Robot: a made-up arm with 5 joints.
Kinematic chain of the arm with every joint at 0, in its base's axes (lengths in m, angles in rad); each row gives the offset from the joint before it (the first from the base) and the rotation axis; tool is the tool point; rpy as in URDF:
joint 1: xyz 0 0 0.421 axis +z
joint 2: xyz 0 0 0 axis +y
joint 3: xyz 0.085 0 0.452 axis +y
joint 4: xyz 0.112 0 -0.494 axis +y
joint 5: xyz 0.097 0 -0.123 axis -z
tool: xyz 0 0 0 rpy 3.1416 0 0
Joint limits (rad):
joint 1: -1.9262..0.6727
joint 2: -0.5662..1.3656
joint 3: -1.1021..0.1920
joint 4: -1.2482..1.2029
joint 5: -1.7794..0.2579
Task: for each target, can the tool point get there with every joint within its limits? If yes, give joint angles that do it. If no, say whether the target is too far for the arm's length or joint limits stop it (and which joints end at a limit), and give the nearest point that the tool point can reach.
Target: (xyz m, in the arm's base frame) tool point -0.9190 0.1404 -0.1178
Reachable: no: joint limits stop it (at a limit: joint 2) | nearest point -0.1553 0.0237 0.1867 | short by 0.830 m
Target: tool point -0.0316 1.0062 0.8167
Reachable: no: joint limits stop it (at a limit: joint 1) | nearest point 0.4710 0.3753 0.8167 | short by 0.807 m
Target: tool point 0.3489 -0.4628 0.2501
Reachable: yes | joints -0.9248 0.3922 -0.8283 0.9879 -1.3477
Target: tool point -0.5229 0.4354 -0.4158
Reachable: no: joint limits stop it (at a limit: joint 2) | nearest point -0.0560 0.0466 0.0348 | short by 0.756 m
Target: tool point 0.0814 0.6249 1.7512
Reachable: no: too far | nearest point 0.2656 0.2116 1.1614 | short by 0.743 m
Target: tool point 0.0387 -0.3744 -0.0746
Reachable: yes | joints -1.4679 1.0279 -0.7873 0.7222 -0.8327
